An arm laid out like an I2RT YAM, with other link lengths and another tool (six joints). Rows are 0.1 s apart.
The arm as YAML. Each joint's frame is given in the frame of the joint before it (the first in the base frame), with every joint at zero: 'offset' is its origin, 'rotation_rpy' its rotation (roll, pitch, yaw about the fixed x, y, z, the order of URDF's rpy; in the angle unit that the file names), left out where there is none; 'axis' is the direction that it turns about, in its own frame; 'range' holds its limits. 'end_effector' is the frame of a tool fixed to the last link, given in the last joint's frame.
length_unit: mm
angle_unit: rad
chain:
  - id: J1
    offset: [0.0, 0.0, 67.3]
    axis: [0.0, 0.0, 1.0]
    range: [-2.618, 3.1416]
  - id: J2
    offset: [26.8, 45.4, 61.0]
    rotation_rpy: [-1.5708, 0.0, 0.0]
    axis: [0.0, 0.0, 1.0]
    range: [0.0, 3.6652]
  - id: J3
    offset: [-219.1, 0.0, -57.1]
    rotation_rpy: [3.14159, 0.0, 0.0]
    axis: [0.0, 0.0, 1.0]
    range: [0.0, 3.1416]
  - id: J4
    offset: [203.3, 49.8, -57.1]
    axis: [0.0, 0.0, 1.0]
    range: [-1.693, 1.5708]
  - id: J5
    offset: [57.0, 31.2, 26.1]
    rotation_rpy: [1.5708, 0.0, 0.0]
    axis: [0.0, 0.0, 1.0]
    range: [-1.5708, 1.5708]
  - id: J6
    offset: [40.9, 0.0, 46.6]
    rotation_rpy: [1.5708, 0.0, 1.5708]
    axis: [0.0, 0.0, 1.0]
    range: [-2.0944, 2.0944]
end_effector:
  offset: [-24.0, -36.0, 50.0]
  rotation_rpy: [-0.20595, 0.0, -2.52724]
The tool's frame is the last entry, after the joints.
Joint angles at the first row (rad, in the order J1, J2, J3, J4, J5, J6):
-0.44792, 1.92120, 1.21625, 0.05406, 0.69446, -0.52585
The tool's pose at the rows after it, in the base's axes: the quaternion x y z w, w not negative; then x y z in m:
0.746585, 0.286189, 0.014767, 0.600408, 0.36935, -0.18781, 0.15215
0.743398, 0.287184, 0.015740, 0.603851, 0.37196, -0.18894, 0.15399
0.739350, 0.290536, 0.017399, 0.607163, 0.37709, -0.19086, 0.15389
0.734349, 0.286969, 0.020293, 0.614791, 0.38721, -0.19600, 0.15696
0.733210, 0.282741, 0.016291, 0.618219, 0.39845, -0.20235, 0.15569
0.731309, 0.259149, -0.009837, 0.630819, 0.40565, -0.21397, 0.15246
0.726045, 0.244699, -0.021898, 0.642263, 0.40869, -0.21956, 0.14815
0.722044, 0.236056, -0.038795, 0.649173, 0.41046, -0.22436, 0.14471
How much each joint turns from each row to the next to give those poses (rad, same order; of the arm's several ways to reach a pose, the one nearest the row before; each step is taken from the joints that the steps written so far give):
0.00000, 0.00661, 0.00917, 0.00725, 0.00464, -0.01094
0.00000, 0.00643, 0.01278, 0.00606, 0.00040, -0.01033
0.00002, 0.02046, 0.02264, 0.01198, -0.00288, -0.01536
0.00000, 0.03860, 0.05743, 0.00597, 0.00397, -0.00957
0.00099, 0.05724, 0.07499, -0.01326, 0.01362, 0.00065
-0.00100, 0.06495, 0.07182, -0.00193, 0.07223, 0.01226
-0.00001, 0.03498, 0.01606, 0.04012, 0.04117, -0.00340
0.00005, 0.02917, 0.02223, 0.01384, 0.04089, -0.00772

